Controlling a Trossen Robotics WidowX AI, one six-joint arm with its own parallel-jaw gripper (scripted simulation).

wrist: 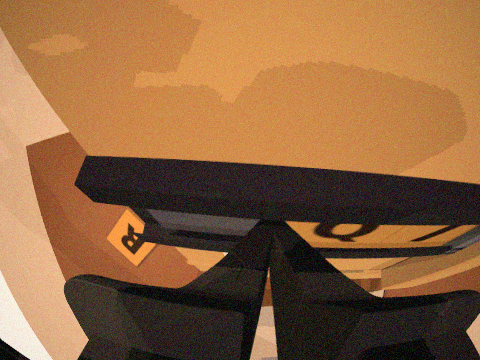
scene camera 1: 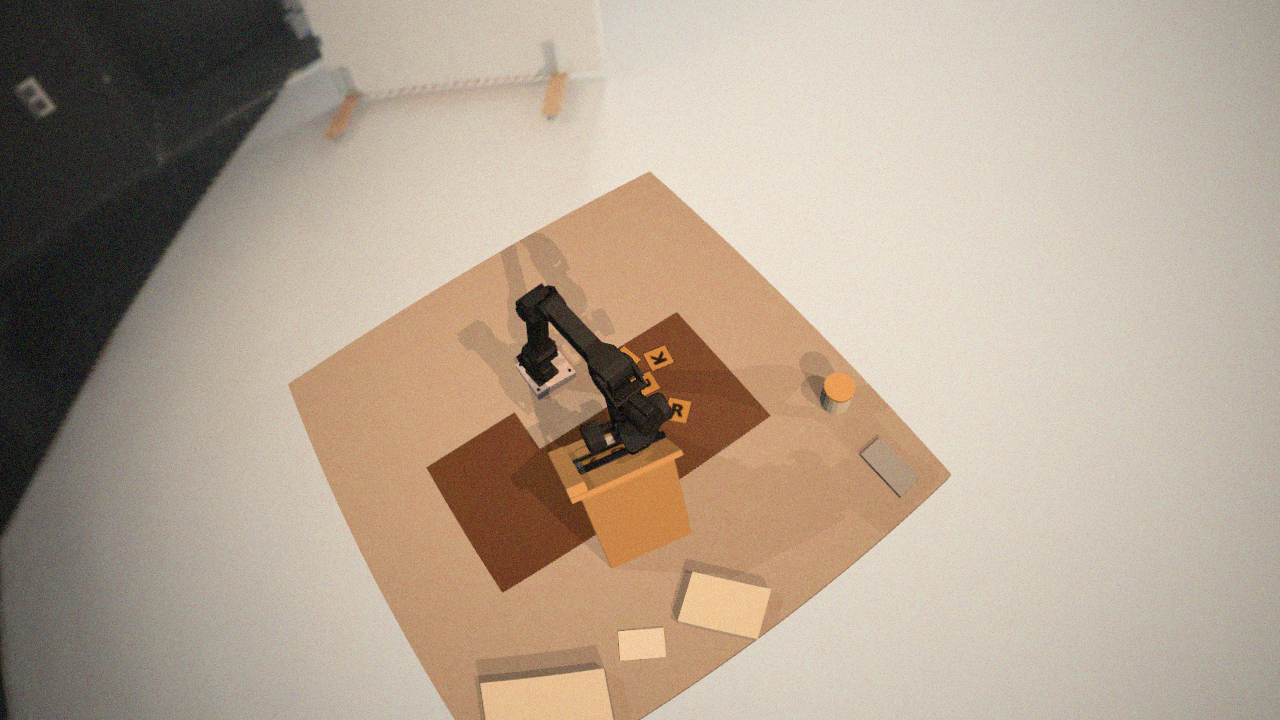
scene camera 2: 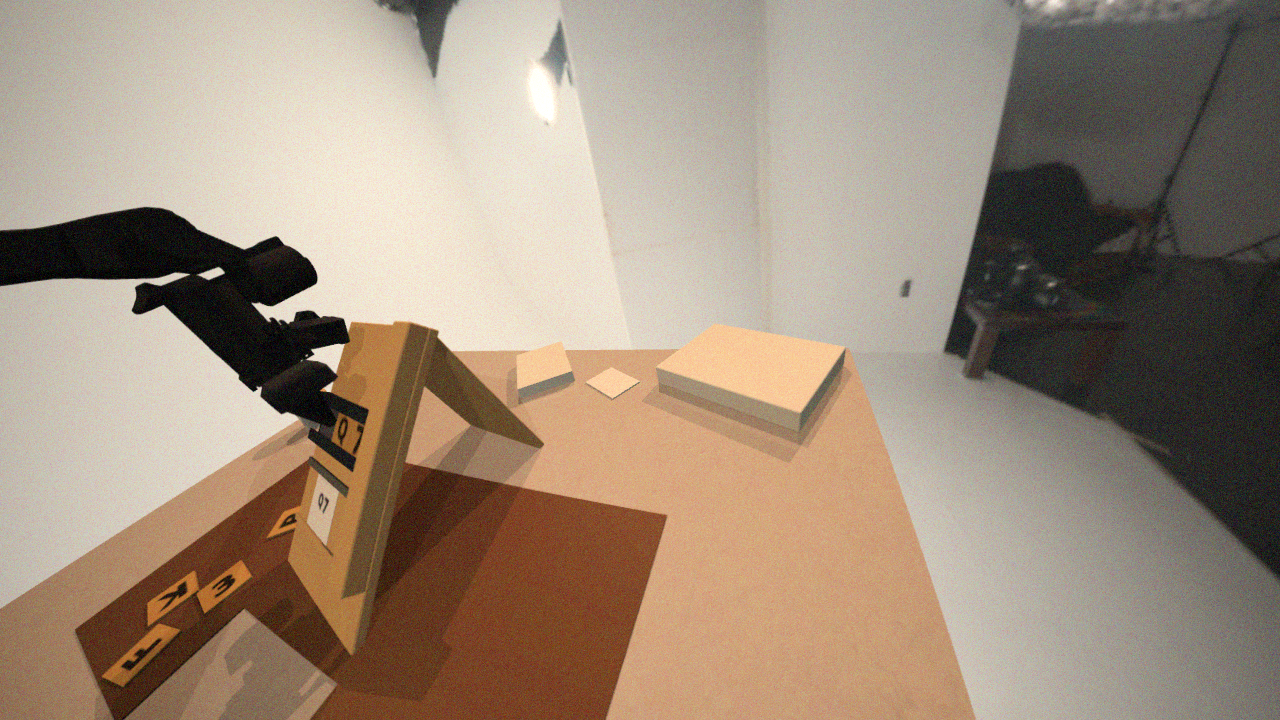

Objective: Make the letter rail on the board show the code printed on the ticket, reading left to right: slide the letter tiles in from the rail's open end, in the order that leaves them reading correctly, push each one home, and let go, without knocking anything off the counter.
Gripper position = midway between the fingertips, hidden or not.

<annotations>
gripper: wrist 270, 228; scene camera 1 631, 443; scene camera 2 333, 424
grey block: scene camera 1 887, 464; not seen in the wrist view (out of frame); not seen in scene camera 2 (hidden by an orange slanted board)
small card: scene camera 1; scene camera 2; not seen in the wrist view (out of frame)
same spot on orange slanted board: (wrist: 203, 125) = (scene camera 1: 647, 448)
same spot on small card: (scene camera 2: 612, 383) = (scene camera 1: 638, 642)
</annotations>
